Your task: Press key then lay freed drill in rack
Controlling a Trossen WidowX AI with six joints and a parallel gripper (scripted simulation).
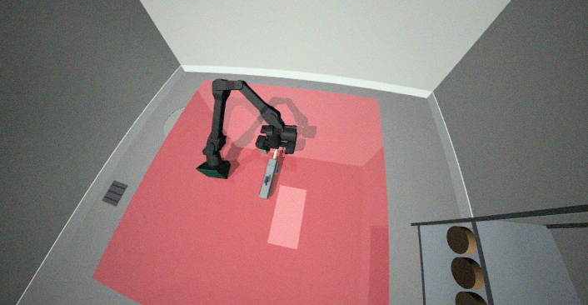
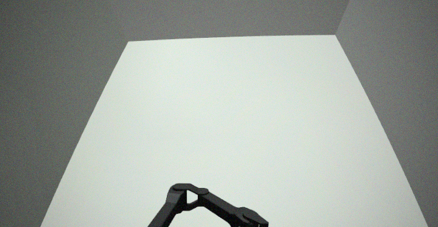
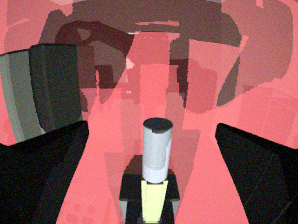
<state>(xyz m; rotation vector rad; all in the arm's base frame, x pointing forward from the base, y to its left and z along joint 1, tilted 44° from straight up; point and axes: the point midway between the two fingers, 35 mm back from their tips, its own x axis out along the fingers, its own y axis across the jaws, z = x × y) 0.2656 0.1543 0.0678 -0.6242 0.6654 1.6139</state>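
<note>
The drill lies 5 cm to the right of my gripper tip and 3 cm above it. From my gripper tip the other things lie so: key 17 cm to the right, 3 cm above; then rack 8 cm behind, 2 cm to the left.
</note>
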